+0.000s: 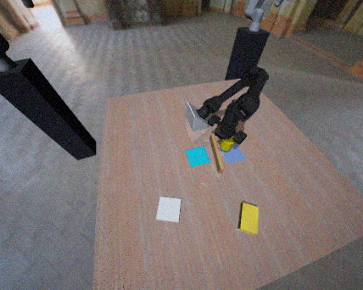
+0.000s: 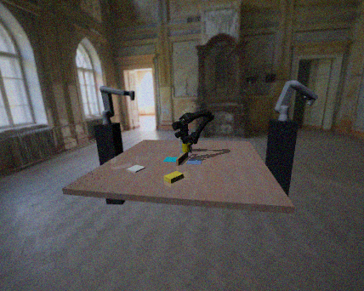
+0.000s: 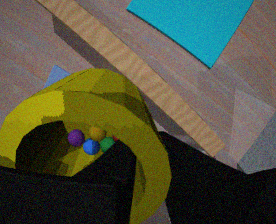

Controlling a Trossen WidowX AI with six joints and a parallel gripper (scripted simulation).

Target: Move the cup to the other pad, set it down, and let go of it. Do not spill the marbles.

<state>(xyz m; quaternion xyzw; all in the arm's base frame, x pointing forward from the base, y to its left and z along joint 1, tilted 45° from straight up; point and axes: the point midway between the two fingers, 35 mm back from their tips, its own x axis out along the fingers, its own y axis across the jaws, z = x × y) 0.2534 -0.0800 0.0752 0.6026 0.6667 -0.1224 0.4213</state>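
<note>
The cyan pad is 10 mm behind my gripper tip, 120 mm to the right of it and 130 mm below it. The rest, counted from my gripper tip: yellow cup 20 mm ahead, 10 mm to the left; low wooden bar 10 mm ahead, 20 mm to the right, 100 mm below; white pad 200 mm ahead, 360 mm to the right, 110 mm below.
</note>
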